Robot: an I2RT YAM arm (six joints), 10 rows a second.
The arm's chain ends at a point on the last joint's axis. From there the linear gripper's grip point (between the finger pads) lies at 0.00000 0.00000 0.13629 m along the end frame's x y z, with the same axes.
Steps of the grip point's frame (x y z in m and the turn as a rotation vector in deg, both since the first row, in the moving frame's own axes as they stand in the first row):
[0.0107 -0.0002 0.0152 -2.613 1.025 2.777]
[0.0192 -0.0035 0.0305 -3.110 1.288 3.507]
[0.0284 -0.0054 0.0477 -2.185 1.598 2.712]
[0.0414 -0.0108 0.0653 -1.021 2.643 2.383]
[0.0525 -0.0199 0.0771 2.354 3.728 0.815]
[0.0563 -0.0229 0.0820 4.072 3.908 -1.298]
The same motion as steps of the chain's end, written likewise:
[0.0084 -0.0065 0.0154 -2.613 1.025 2.777]
[0.0164 -0.0110 0.0307 -3.110 1.288 3.507]
[0.0247 -0.0107 0.0479 -2.185 1.598 2.712]
[0.0352 -0.0134 0.0655 -1.021 2.643 2.383]
[0.0436 -0.0144 0.0775 2.354 3.728 0.815]
[0.0471 -0.0131 0.0827 4.072 3.908 -1.298]

